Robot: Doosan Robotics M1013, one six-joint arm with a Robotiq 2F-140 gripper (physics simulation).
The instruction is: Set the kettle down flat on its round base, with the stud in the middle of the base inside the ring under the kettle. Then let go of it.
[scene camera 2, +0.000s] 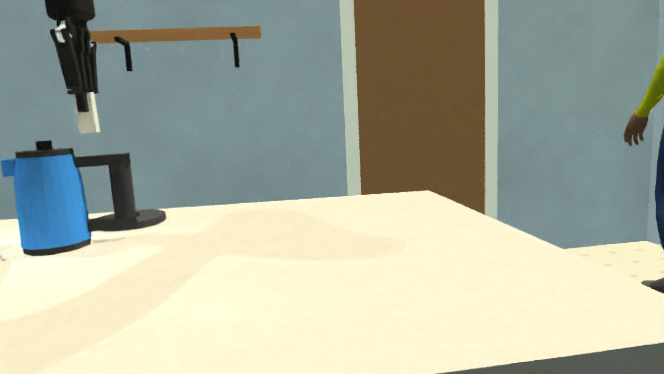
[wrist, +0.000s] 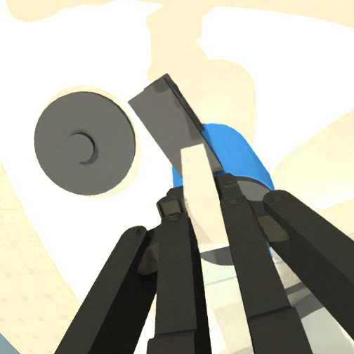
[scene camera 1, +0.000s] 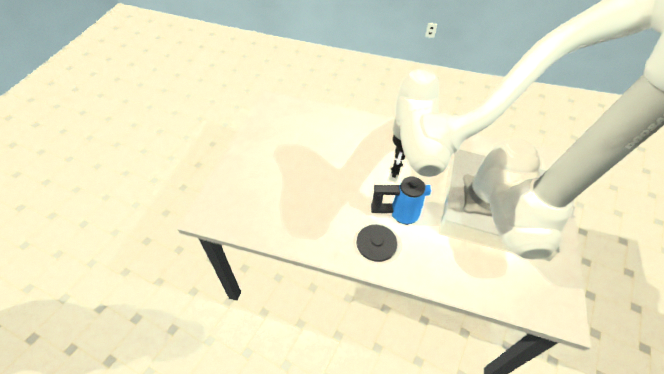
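Note:
A blue kettle (scene camera 1: 409,207) (scene camera 2: 52,202) (wrist: 237,152) with a black lid stands upright on the table, apart from its base. Its black handle (scene camera 1: 377,201) (scene camera 2: 122,192) (wrist: 162,122) points left in scene camera 1. The ring under the kettle is hidden. The round dark base (scene camera 1: 367,252) (scene camera 2: 154,218) (wrist: 52,162) lies flat beside the kettle, with its stud (scene camera 1: 377,240) (wrist: 81,148) in the middle. My gripper (scene camera 1: 395,176) (scene camera 2: 88,127) (wrist: 197,166) is shut and empty. It hangs above the kettle's level, and in the wrist view its pale fingertips overlap the handle and hide part of the kettle.
The arm's own foot stands on the table (scene camera 1: 500,295) (scene camera 2: 350,300) to the right of the kettle in scene camera 1. A wooden rail (scene camera 2: 185,35) with hooks is on the wall. A person's hand (scene camera 2: 636,129) shows at the right edge of scene camera 2.

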